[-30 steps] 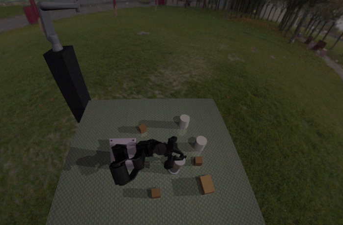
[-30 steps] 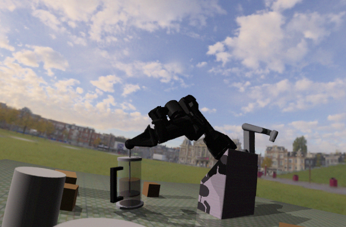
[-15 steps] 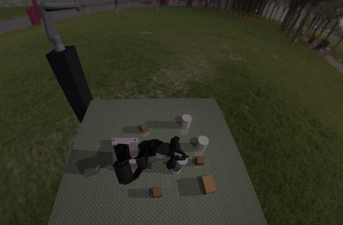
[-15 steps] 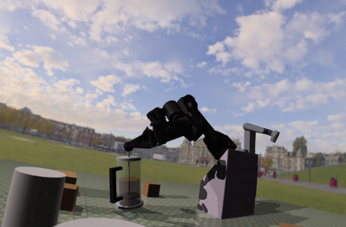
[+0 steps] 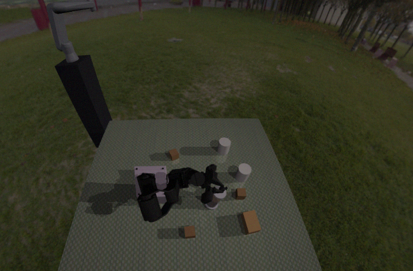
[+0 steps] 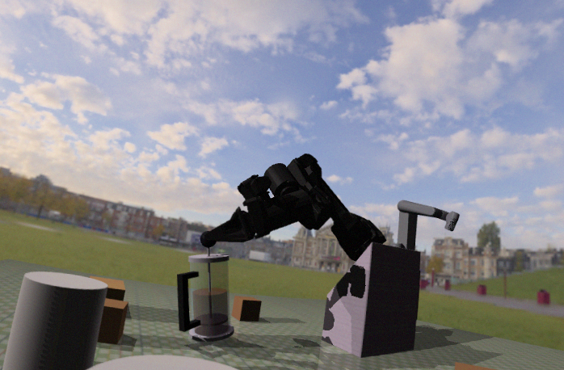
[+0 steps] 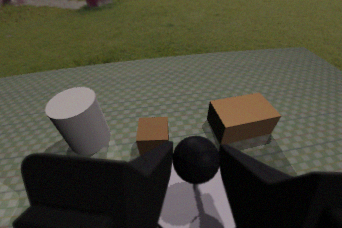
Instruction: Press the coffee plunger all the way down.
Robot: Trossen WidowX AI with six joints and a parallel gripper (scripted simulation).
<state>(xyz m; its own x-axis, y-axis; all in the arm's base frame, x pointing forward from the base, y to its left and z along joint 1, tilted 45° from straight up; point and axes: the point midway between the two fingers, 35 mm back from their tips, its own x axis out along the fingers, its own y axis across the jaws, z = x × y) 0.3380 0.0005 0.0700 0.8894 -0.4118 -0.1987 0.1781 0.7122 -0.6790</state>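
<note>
The coffee press lies 1 cm behind my gripper tip, 1 cm to the left of it and 9 cm below it.
</note>
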